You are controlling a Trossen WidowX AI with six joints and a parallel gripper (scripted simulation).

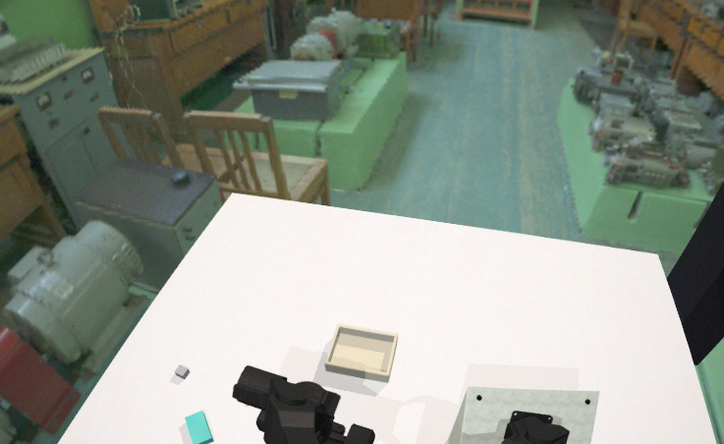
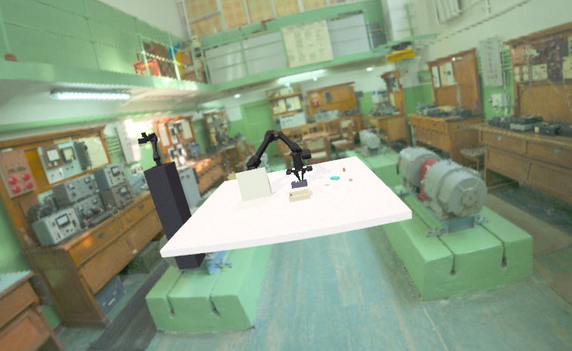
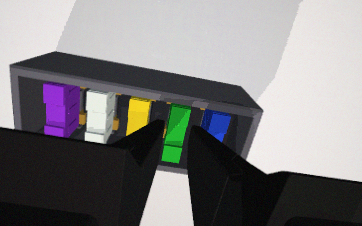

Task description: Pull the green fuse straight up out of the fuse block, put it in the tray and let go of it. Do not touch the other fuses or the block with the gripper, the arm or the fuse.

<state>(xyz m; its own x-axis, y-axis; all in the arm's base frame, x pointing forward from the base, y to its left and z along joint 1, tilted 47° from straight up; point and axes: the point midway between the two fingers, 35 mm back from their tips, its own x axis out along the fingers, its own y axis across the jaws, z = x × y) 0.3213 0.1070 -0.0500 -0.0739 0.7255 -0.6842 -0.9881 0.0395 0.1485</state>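
Right now my gripper tip is 20 mm short of the blue fuse and 10 mm above it. From my gripper tip the other things lie so: yellow fuse (20 mm behind, 10 mm below); then green fuse (10 mm below); then white fuse (40 mm behind, 10 mm below).
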